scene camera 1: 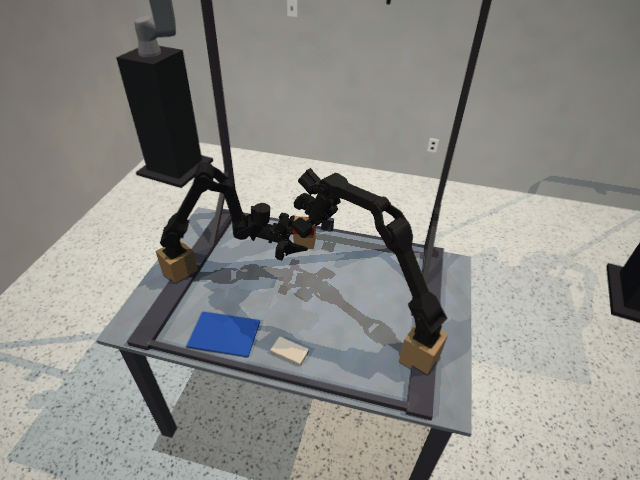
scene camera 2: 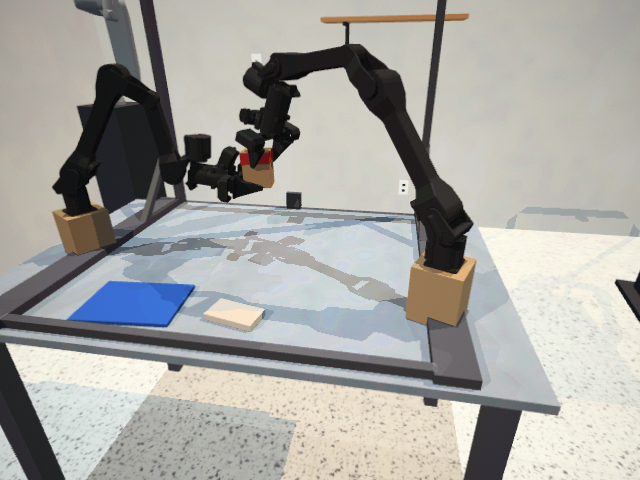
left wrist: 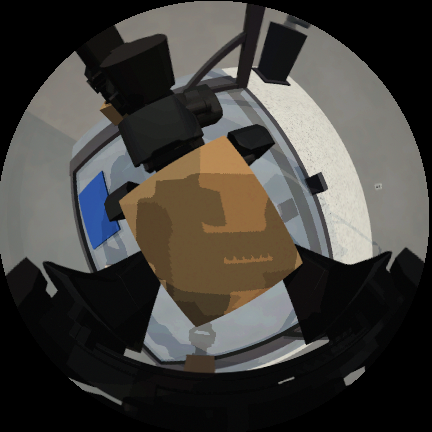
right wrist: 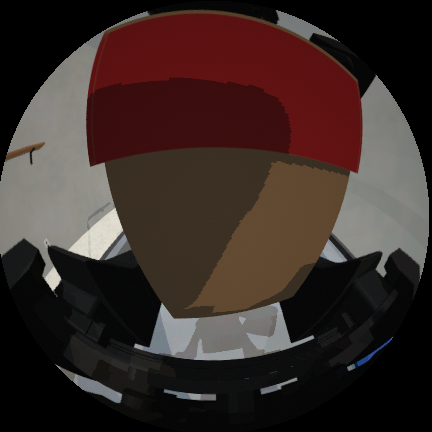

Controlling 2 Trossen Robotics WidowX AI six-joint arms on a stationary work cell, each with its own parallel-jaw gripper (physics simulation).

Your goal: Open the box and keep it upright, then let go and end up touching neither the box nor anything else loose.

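Frame: origin at the left arm's base, x ahead, y right, z down, level; centimetres.
Seen in the pictures: left gripper, fingertip midpoint: (scene camera 2: 262,164) (left wrist: 220,244) (right wrist: 218,160); right gripper, fingertip midpoint: (scene camera 1: 310,243) (scene camera 2: 266,184); left arm's base, link origin: (scene camera 1: 426,336) (scene camera 2: 444,262); right arm's base, link origin: (scene camera 1: 174,251) (scene camera 2: 80,210).
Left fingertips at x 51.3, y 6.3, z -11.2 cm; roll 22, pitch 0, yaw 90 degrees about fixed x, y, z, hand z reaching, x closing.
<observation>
Pixels of each thing's top centre, then the offset from my left fingertips to it. "spot": a spot on its surface instead.
- tan box, top centre: (right wrist: 230,79) (scene camera 2: 256,149) (scene camera 1: 304,222) dx +0.9, dy -0.7, dz -3.9 cm
- red band, surface spot: (right wrist: 200,55) spot: dx +4.9, dy -1.5, dz -2.2 cm
- tan top, surface spot: (left wrist: 215,220) spot: dx +1.7, dy -0.4, dz -3.8 cm
- blue flat panel, top centre: (scene camera 2: 135,300) (scene camera 1: 224,332) (left wrist: 94,209) dx +5.7, dy -38.3, dz +22.6 cm
- beige block, top centre: (scene camera 2: 234,311) (scene camera 1: 289,349) dx -16.2, dy -30.2, dz +21.9 cm
- small black cube, top centre: (left wrist: 322,181) (scene camera 2: 293,192) (scene camera 1: 327,218) dx +11.0, dy +27.8, dz +17.7 cm
The tan box (scene camera 1: 306,241) (scene camera 2: 260,177) (right wrist: 280,225) is upright and closed, held in the air above the far part of the table. A red band (scene camera 2: 264,157) (right wrist: 200,55) runs around its upper part. My left gripper (scene camera 2: 264,158) (left wrist: 220,244) comes from above and is shut on the box's upper part, over the tan top (left wrist: 215,220). My right gripper (scene camera 2: 253,179) (right wrist: 220,237) comes in level from the picture's left and is shut on the box's lower part, below the band, with a finger on each side. The finger contact is partly hidden.
A blue flat panel (scene camera 1: 223,334) (scene camera 2: 134,303) (left wrist: 98,212) and a beige block (scene camera 1: 289,350) (scene camera 2: 234,314) lie near the table's front edge. A small black cube (scene camera 1: 327,224) (scene camera 2: 293,200) (left wrist: 316,183) is at the back edge. Dark posts rise at the table's sides. The two grippers are close together.
</observation>
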